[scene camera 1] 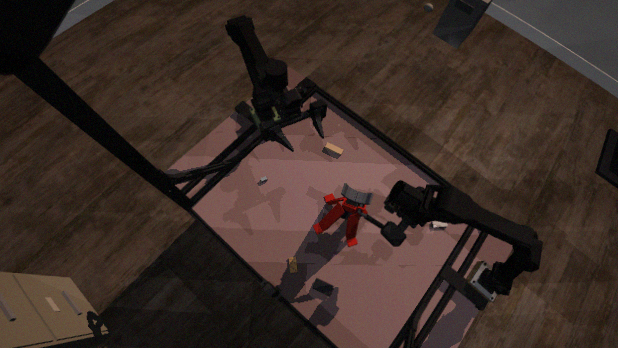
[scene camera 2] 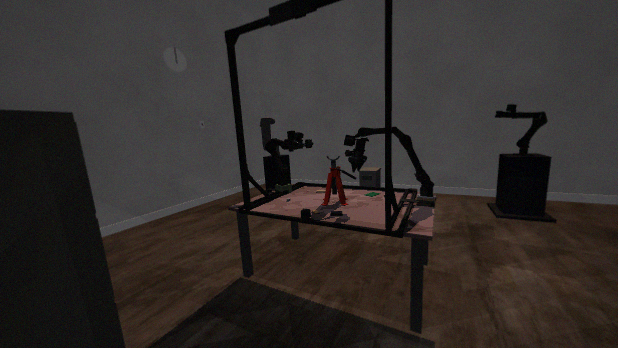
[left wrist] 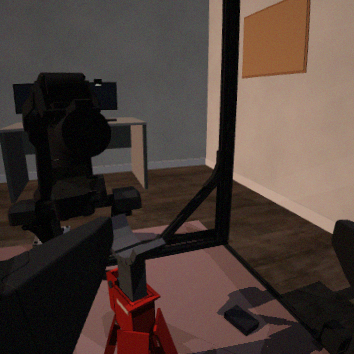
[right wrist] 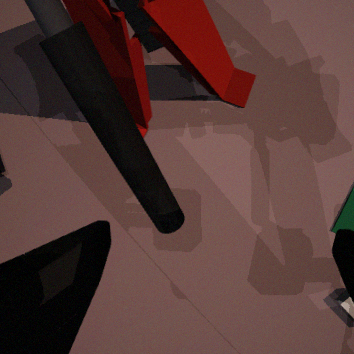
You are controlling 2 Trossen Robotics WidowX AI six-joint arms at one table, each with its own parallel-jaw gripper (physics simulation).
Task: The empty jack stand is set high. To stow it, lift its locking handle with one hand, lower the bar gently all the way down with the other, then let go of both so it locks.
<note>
My left gripper [scene camera 1: 308, 144] is open, with nothing in its grasp. I also see my right gripper [scene camera 1: 393, 219], a grey saddle bar [left wrist: 126, 248] and a black locking handle [right wrist: 69, 48].
My left gripper shows as well in the left wrist view [left wrist: 223, 230]. My right gripper is seen too in the left wrist view [left wrist: 85, 258] and in the right wrist view [right wrist: 222, 237].
</note>
